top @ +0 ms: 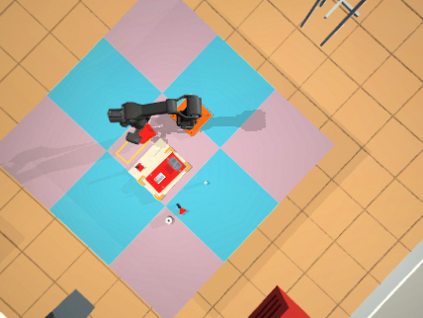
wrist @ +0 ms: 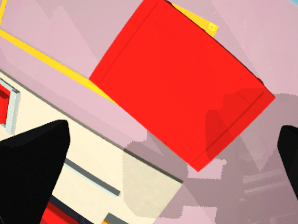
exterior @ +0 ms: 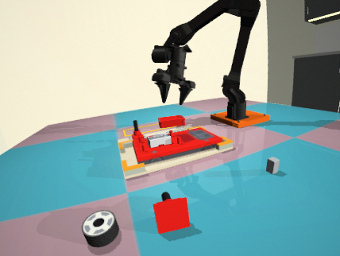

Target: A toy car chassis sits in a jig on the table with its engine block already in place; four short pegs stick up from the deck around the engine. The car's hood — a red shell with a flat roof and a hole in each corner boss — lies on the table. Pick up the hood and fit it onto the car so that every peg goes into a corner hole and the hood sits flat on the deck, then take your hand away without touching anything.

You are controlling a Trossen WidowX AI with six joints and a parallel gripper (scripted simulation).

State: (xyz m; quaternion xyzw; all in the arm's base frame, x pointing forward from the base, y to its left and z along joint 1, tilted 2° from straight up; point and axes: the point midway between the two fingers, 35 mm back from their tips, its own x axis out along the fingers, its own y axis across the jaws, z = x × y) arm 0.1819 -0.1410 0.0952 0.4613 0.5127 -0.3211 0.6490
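Now: gripper tip 10 mm short of the red hood and 60 mm above it. The rest, counted from my gripper tip: grey engine block 130 mm ahead, 220 mm to the left, 50 mm below; black-and-white wheel 270 mm ahead, 400 mm to the left, 70 mm below.
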